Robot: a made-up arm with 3 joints.
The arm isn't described. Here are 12 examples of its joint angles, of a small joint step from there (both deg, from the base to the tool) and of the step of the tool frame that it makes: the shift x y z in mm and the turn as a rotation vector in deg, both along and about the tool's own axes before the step.
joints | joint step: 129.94 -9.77 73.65 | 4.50 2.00 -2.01
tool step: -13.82 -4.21 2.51 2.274 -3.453 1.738
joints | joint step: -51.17 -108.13 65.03 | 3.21 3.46 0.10
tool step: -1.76 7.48 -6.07 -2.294 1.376 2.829
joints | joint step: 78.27 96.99 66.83 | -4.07 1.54 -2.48
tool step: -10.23 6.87 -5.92 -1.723 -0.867 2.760
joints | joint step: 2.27 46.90 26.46 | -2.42 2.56 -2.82
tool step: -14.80 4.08 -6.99 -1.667 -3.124 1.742
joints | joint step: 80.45 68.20 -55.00 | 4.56 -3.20 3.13
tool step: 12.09 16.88 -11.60 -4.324 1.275 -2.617
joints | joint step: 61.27 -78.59 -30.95 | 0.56 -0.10 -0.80
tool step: -0.16 0.63 -0.28 -0.139 -0.042 -0.382
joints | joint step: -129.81 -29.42 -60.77 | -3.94 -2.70 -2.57
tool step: -12.35 3.62 -13.77 -1.707 -5.269 -0.499
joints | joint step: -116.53 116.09 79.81 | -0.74 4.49 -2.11
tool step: -12.17 13.74 -9.46 -3.808 -3.189 1.020
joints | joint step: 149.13 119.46 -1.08 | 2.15 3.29 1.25
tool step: -7.92 -0.86 -2.10 -0.102 -2.174 1.704
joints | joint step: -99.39 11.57 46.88 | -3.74 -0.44 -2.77
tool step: -0.47 9.71 -10.34 -3.444 -1.166 -1.791
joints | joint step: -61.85 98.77 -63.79 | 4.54 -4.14 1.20
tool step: -0.45 18.70 -21.06 -5.858 -2.228 -1.830
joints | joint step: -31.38 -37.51 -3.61 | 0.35 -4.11 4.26
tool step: 18.81 2.62 0.29 -1.459 6.094 -0.038
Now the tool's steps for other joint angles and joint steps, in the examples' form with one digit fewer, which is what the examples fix.
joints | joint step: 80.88 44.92 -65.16 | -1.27 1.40 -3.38
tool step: -6.3 -5.2 1.8 1.88 -2.50 -1.00
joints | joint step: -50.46 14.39 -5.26 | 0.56 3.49 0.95
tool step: -8.6 -6.4 4.1 1.88 -1.26 2.53
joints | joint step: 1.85 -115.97 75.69 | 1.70 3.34 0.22
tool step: -2.2 8.6 -5.8 -2.67 0.44 1.86
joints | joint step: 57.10 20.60 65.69 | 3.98 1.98 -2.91
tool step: -13.8 -3.3 2.2 2.20 -5.11 -0.78
